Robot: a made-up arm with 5 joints.
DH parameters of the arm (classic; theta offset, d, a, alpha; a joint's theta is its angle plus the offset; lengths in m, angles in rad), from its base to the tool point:
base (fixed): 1.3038 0 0.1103 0
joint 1: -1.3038 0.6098 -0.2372 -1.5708
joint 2: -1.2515 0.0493 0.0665 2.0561
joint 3: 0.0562 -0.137 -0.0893 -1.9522
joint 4: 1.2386 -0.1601 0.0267 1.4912
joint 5: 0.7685 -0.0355 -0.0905 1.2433
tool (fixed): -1.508 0.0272 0 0
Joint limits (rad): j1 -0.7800..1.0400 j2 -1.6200..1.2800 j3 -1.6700..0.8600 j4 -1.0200..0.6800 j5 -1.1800..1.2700
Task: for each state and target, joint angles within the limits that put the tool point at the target. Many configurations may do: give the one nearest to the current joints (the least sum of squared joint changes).
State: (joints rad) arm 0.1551 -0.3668 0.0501 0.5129 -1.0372
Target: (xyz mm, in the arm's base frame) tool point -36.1 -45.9 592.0
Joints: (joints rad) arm 0.6712 -0.4612 0.1536 0.1568 -1.0104
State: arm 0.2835 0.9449 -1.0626 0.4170 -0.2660
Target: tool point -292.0 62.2 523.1
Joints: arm 0.1390 0.7151 -0.8121 0.6134 -0.5586
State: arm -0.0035 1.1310 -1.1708 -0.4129 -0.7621
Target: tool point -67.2 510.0 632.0
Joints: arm -0.7800 1.2686 -1.6700 -0.8550 -0.5929
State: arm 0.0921 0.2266 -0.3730 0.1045 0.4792
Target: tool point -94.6 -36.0 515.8
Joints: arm 0.0092 0.1860 0.0102 0.2239 0.1391
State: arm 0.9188 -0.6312 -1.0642 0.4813 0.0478
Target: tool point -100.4 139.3 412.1
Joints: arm 0.2453 -0.4382 -1.0740 0.5086 0.8354
